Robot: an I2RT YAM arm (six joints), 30 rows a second.
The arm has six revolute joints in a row. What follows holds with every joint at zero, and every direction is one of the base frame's.
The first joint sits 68 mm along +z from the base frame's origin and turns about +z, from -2.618 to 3.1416 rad.
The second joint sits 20 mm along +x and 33.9 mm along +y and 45.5 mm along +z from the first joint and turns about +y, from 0 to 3.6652 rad.
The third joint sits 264 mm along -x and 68.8 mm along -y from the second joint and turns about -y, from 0 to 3.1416 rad.
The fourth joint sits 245 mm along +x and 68.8 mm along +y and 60 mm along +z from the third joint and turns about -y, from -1.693 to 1.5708 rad.
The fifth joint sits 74 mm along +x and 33.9 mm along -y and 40.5 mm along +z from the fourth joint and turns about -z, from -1.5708 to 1.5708 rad.
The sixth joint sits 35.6 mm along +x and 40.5 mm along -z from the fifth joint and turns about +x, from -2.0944 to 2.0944 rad.
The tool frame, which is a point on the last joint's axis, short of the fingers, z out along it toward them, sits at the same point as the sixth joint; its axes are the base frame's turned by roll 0, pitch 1.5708 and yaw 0 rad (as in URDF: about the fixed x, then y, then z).
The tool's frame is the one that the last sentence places.
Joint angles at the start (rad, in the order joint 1, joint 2, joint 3, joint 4, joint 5, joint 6): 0.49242 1.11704 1.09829 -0.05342 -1.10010 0.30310
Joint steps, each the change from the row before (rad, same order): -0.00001 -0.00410 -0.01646 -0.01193 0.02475 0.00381; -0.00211 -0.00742 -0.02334 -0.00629 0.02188 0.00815; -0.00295 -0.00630 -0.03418 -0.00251 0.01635 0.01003; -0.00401 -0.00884 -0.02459 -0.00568 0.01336 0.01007; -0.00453 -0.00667 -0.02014 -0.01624 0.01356 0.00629; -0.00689 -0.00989 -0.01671 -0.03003 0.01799 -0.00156; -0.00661 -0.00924 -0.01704 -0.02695 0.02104 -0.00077; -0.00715 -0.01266 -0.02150 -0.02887 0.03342 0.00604; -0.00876 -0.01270 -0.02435 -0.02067 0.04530 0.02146; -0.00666 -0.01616 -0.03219 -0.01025 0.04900 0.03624; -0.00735 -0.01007 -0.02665 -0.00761 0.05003 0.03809; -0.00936 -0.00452 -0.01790 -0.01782 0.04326 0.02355
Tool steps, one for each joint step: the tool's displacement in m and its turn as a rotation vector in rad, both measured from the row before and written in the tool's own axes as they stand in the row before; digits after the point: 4 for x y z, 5 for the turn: 0.0052 -0.0025 0.0000 0.02700 0.00333 0.02532; 0.0064 -0.0027 -0.0007 0.02606 0.00273 0.02768; 0.0094 -0.0047 -0.0003 0.02298 0.00808 0.03652; 0.0066 -0.0027 -0.0011 0.01978 0.00430 0.02877; 0.0064 -0.0031 -0.0011 0.02194 0.00809 0.03200; 0.0062 -0.0026 -0.0021 0.02951 0.00929 0.03028; 0.0061 -0.0030 -0.0018 0.03184 0.00777 0.02905; 0.0072 -0.0036 -0.0022 0.04469 0.00545 0.03800; 0.0070 -0.0047 -0.0022 0.05633 -0.00228 0.04878; 0.0081 -0.0053 -0.0018 0.05692 -0.00662 0.05778; 0.0063 -0.0061 -0.0011 0.05783 -0.01002 0.05761; 0.0048 -0.0063 -0.0009 0.05528 -0.00490 0.04797
